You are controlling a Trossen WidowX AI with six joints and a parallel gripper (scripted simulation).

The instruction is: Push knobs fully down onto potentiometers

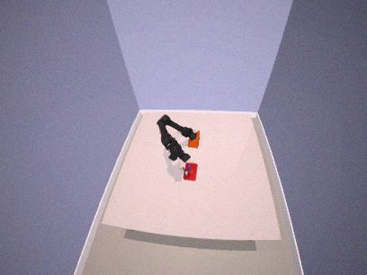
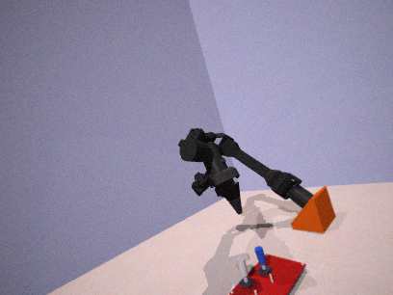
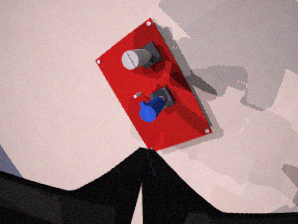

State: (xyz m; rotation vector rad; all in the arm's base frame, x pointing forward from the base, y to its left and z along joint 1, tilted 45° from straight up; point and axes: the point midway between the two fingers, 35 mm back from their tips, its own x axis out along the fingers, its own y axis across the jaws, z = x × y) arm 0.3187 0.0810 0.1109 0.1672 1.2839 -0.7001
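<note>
Now: the blue knob 9 cm below my gripper tip and 3 cm to the left of it. Also, from my gripper tip: white knob (9 cm below, 6 cm ahead, 2 cm to the left).
</note>
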